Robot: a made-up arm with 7 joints. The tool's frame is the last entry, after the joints.
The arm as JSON. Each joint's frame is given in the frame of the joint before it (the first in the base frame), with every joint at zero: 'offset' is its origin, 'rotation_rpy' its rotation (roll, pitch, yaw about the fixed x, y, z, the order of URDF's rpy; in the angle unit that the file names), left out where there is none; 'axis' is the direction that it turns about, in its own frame. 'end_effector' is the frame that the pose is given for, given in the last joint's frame.
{
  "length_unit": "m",
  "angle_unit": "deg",
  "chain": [
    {
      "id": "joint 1",
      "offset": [
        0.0,
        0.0,
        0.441
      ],
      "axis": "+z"
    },
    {
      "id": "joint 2",
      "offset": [
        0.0,
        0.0,
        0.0
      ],
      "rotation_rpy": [
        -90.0,
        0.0,
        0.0
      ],
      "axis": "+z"
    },
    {
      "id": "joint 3",
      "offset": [
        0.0,
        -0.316,
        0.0
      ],
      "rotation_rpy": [
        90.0,
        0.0,
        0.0
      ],
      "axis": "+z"
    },
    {
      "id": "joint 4",
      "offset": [
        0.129,
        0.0,
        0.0
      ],
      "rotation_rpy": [
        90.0,
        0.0,
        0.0
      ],
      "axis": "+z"
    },
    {
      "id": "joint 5",
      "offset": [
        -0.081,
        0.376,
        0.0
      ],
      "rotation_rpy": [
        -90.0,
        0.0,
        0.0
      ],
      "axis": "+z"
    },
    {
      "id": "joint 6",
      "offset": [
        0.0,
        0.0,
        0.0
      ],
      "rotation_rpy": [
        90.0,
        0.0,
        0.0
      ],
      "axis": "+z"
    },
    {
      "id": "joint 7",
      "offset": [
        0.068,
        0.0,
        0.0
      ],
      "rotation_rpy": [
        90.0,
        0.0,
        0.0
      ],
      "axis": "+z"
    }
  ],
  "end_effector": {
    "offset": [
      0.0,
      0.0,
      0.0
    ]
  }
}
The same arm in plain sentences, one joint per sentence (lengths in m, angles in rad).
The arm has seven revolute joints in a row. What follows holds with every joint at zero, and every direction is one of the base frame's. Joint 1 sits 0.441 m along +z from the base frame's origin and turns about +z. Joint 2 sits at the same point as joint 1 and turns about +y. Joint 3 sits 0.316 m along +z from joint 2 and turns about +z. Joint 4 sits 0.129 m along +x from joint 3 and turns about -y. Joint 5 sits 0.081 m along -x and 0.376 m along +z from joint 4 and turns about +z. Joint 6 sits at the same point as joint 5 and turns about -y. Joint 7 sits 0.068 m along +x from joint 6 and turns about -z. The tool frame, which is the frame that the pose is given for, sits at the same point as joint 7; its axes are the base frame's turned by roll 3.1416, pitch 0 and yaw 0 rad (as in URDF: about the fixed x, then y, then z).
